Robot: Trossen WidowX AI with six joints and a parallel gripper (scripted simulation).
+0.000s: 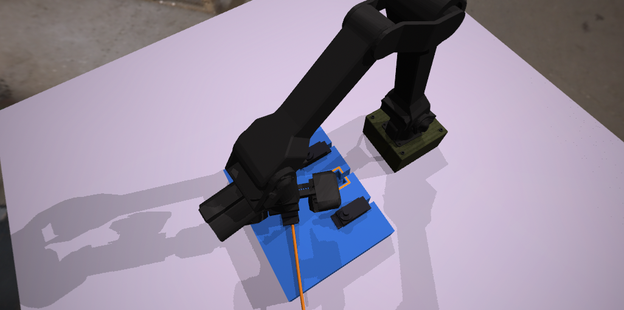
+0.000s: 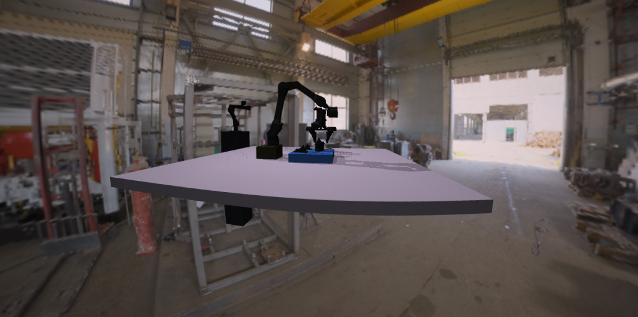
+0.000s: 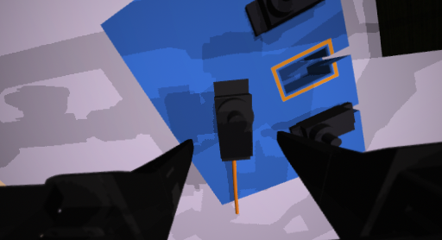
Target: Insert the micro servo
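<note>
Now: the blue deck 7 cm below my gripper tip and 2 cm to the right of it.
</note>
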